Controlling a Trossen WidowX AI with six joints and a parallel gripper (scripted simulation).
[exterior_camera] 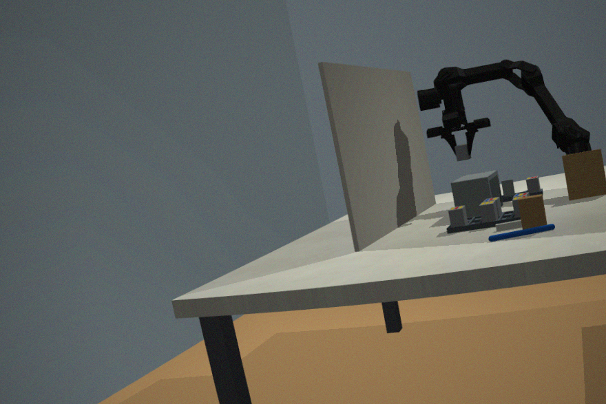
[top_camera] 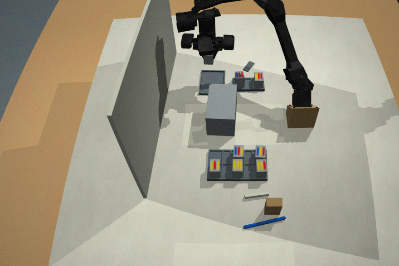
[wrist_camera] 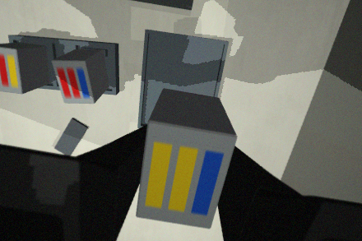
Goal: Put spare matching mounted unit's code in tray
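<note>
My gripper tip is now 150 mm past the grey holder, 140 mm above it and 10 mm to the left of it. From my gripper tip the other things lie so: brown box (530 mm to the left, 240 mm behind, 110 mm below); then grey wall panel (170 mm ahead, 160 mm to the left, 80 mm above); then grey mounted unit (170 mm to the left, 100 mm below, 60 mm behind).
</note>
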